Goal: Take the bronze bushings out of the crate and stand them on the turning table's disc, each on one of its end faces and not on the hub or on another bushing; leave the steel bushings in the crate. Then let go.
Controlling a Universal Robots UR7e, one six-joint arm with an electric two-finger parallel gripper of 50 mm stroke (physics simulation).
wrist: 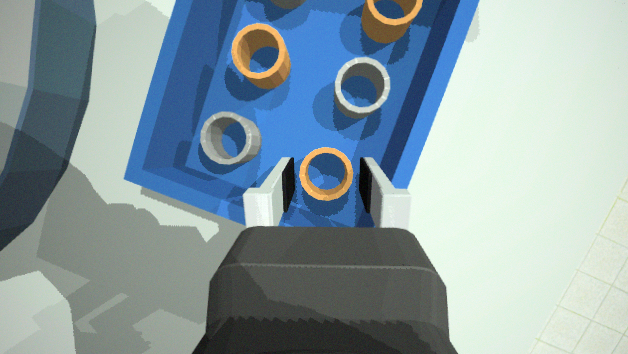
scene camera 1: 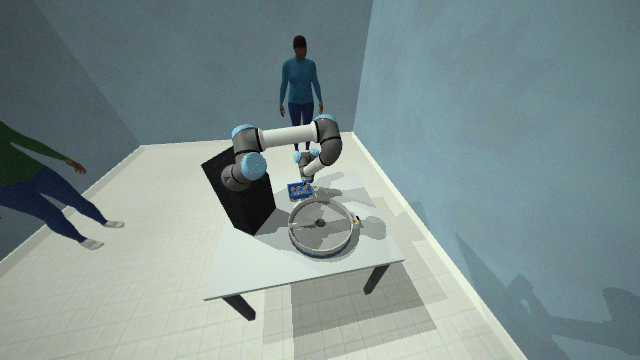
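Where they show: gripper, fingertip midpoint: [wrist: 326, 173] [scene camera 1: 305, 187]; arm's base, origin of the base link: [scene camera 1: 236, 178].
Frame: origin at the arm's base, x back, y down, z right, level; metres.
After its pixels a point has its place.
The blue crate [scene camera 1: 300, 197] @(y 0.393, x -0.350, z -0.164 m) [wrist: 154, 105] @(y 0.359, x -0.405, z -0.170 m) holds upright bushings. My gripper [scene camera 1: 305, 185] @(y 0.388, x -0.405, z -0.271 m) [wrist: 326, 173] @(y 0.388, x -0.405, z -0.271 m) is open over the crate's near end in the wrist view. A bronze bushing [wrist: 326, 194] @(y 0.382, x -0.417, z -0.276 m) stands between its fingers, with a gap on each side. Two more bronze bushings [wrist: 277, 77] @(y 0.389, x -0.361, z -0.219 m) [wrist: 384, 31] @(y 0.388, x -0.311, z -0.269 m) stand farther up in that view. Steel bushings [wrist: 254, 144] @(y 0.387, x -0.406, z -0.222 m) [wrist: 362, 112] @(y 0.379, x -0.363, z -0.276 m) stand among them, and a grey one [wrist: 287, 3] @(y 0.398, x -0.313, z -0.204 m) is cut off at the top edge. The turning table's disc [scene camera 1: 330, 240] @(y 0.357, x -0.483, z 0.265 m) has a dark hub [scene camera 1: 320, 223] @(y 0.349, x -0.447, z 0.138 m) at its centre; no bushing shows on it.
The turning table's raised rim [scene camera 1: 320, 252] @(y 0.340, x -0.404, z 0.335 m) [wrist: 65, 75] @(y 0.389, x -0.412, z -0.081 m) stands close beside the crate. A small yellow and black part [scene camera 1: 356, 219] @(y 0.352, x -0.696, z 0.153 m) sits at its side. The black block [scene camera 1: 250, 210] @(y 0.199, x -0.033, z 0.069 m) under the arm stands on the left. Two people [scene camera 1: 300, 82] [scene camera 1: 30, 170] stand off the white table [scene camera 1: 235, 270] @(y 0.409, x 0.075, z 0.308 m).
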